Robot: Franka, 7 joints.
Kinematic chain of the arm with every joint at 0, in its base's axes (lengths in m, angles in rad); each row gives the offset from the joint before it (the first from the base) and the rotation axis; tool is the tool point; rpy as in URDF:
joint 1: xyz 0 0 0.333 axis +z
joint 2: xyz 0 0 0 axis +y
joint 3: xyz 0 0 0.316 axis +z
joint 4: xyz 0.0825 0 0 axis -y
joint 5: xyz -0.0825 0 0.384 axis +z
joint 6: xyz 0 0 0 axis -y
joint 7: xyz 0.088 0 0 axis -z
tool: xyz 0 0 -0.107 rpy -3.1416 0 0
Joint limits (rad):
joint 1: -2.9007..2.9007
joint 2: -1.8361..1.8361
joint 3: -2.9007..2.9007
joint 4: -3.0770..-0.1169
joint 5: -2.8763..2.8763
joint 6: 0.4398..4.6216
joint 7: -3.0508..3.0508
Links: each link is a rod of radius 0.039 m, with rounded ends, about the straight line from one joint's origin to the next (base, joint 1, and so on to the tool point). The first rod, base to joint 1, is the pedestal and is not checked.
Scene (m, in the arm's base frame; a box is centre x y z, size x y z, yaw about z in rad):
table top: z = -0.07
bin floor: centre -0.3 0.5 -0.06 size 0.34 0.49 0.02 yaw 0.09
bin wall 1: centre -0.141 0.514 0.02 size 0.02 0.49 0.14 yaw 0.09
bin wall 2: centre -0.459 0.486 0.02 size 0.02 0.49 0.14 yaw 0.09
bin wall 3: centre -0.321 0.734 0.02 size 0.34 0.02 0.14 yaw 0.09
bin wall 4: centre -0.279 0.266 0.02 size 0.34 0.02 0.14 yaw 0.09
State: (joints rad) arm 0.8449 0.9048 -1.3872 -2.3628 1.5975 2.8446 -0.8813
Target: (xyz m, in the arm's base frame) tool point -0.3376 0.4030 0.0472
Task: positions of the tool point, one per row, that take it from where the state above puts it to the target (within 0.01 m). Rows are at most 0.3 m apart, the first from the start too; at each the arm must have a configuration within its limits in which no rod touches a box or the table.
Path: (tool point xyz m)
1: 0.5124 -0.1087 0.2428
2: 0.5294 0.1539 0.2370
3: 0.4214 0.4068 0.2979
4: 0.2049 0.5716 0.4165
5: 0.0010 0.5906 0.3358
6: -0.1896 0.5298 0.2614
7: -0.3376 0.4030 0.1971
8: -0.3412 0.4077 0.1242
9: -0.3376 0.4030 0.0472

